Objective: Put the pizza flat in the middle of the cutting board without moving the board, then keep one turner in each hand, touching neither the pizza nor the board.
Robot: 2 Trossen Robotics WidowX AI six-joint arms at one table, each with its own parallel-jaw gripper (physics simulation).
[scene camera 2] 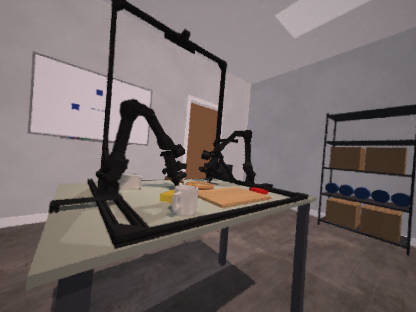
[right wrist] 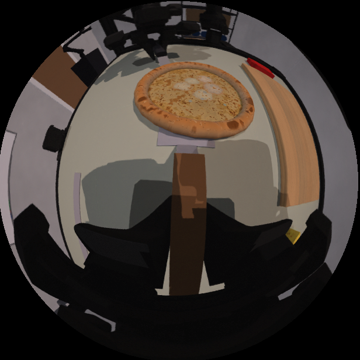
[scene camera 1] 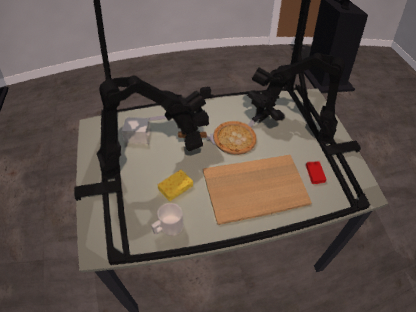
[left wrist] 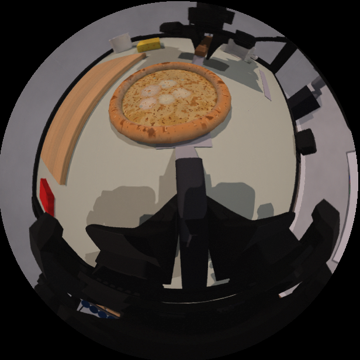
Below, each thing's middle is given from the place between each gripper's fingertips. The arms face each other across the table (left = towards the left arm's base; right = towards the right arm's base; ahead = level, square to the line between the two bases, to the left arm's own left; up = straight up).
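The pizza (scene camera 1: 233, 137) is 7 cm ahead of my left hand and 13 cm to the right of it. Still counting from my left hand, there's a cutting board (scene camera 1: 240, 191) that's 11 cm to the right, 33 cm ahead and 1 cm below. The black-handled turner (left wrist: 190, 182) is 3 cm ahead of that same left hand, 4 cm to the right and 2 cm above, while the brown-handled turner (right wrist: 188, 201) is 6 cm ahead of it, 24 cm to the right and also 2 cm above.
From my right hand, you'd have the pizza 20 mm ahead and 150 mm to the left, and the cutting board 170 mm to the left and 270 mm ahead. The black-handled turner is 20 mm above my right hand, 240 mm to the left of it and 30 mm behind it. With the brown-handled turner, my right hand is 20 mm below it and 40 mm to the right of it.
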